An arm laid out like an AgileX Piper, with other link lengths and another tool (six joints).
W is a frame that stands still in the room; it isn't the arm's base.
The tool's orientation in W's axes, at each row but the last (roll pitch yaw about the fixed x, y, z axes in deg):
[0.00, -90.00, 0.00]
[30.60, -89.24, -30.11]
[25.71, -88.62, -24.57]
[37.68, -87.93, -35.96]
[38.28, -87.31, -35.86]
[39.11, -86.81, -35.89]
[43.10, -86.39, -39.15]
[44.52, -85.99, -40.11]
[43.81, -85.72, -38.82]
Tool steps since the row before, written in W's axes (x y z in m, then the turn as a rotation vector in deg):
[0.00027, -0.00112, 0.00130, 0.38, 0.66, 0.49]
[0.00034, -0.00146, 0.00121, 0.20, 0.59, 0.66]
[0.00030, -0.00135, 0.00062, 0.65, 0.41, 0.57]
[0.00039, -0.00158, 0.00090, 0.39, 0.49, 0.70]
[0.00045, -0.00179, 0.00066, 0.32, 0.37, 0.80]
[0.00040, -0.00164, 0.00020, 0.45, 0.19, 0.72]
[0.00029, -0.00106, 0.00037, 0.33, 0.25, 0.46]
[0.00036, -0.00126, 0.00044, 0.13, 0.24, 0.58]
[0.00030, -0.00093, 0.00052, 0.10, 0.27, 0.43]
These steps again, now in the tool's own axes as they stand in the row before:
[0.00130, -0.00112, -0.00027, 0.49, 0.66, -0.38]
[0.00122, -0.00145, -0.00031, 0.66, 0.59, -0.20]
[0.00064, -0.00135, -0.00026, 0.58, 0.40, -0.65]
[0.00094, -0.00157, -0.00032, 0.70, 0.49, -0.38]
[0.00073, -0.00179, -0.00035, 0.80, 0.38, -0.31]
[0.00027, -0.00165, -0.00030, 0.73, 0.19, -0.43]
[0.00043, -0.00106, -0.00020, 0.47, 0.25, -0.33]
[0.00051, -0.00126, -0.00024, 0.57, 0.26, -0.12]
[0.00058, -0.00092, -0.00019, 0.42, 0.28, -0.10]

